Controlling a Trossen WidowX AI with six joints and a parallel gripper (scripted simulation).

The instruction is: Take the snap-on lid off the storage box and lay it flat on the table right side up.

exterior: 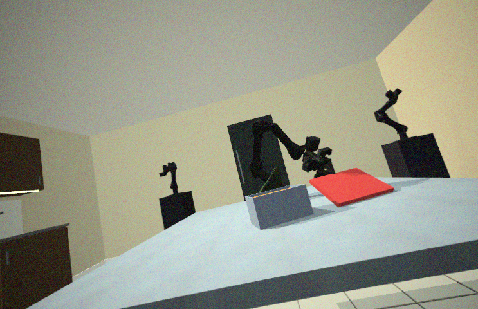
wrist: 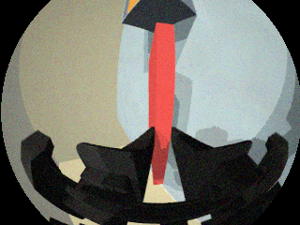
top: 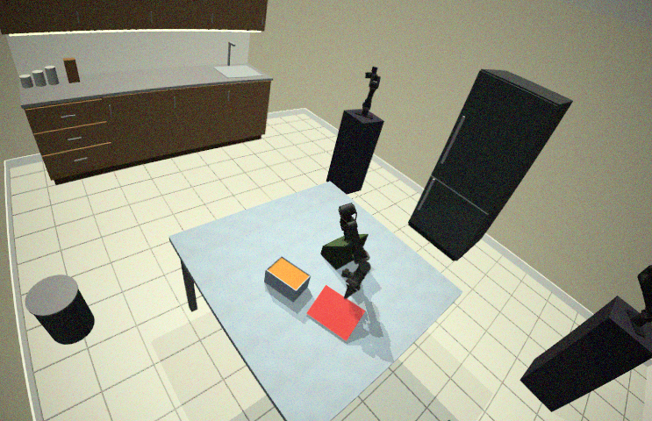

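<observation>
The red lid lies 70 mm ahead of my gripper tip, 30 mm to the left of it and 40 mm below it. The rest, counted from my gripper tip: grey storage box: 170 mm ahead, 270 mm to the right, 40 mm below.
</observation>
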